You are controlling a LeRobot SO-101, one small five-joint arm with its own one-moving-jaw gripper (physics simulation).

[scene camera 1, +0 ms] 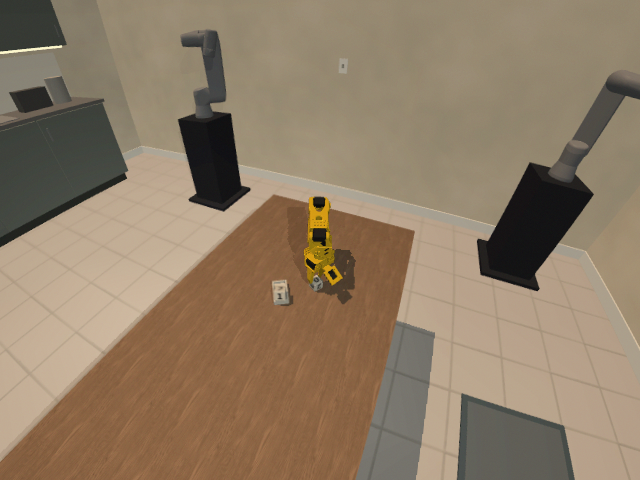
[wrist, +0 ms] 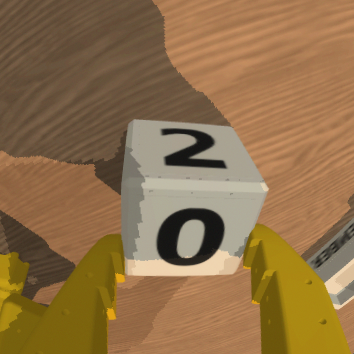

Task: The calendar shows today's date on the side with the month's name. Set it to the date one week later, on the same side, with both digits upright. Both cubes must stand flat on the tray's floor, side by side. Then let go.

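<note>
A white cube (scene camera 1: 316, 283) (wrist: 192, 200) is at the arm's tip on the wooden table. In the wrist view it shows a black 2 on its upper face and a black 0 on the face nearer the camera. My gripper (scene camera 1: 315, 279) (wrist: 186, 239) is shut on this cube, its two jaws against opposite sides. The calendar tray (scene camera 1: 281, 303) (wrist: 340, 267) stands apart from it, left of the gripper in the scene view. Another white cube (scene camera 1: 279, 296) stands in the tray with a 1 facing the camera. The digit on its top is too small to read. Part of the month's lettering shows in the wrist view.
The wooden table (scene camera 1: 217, 372) lies under the arm, cube and tray. The arm's shadow falls to the right of the gripper in the scene view. Two grey arms on black pedestals (scene camera 1: 211, 160) (scene camera 1: 535, 227) stand on the floor beyond the table.
</note>
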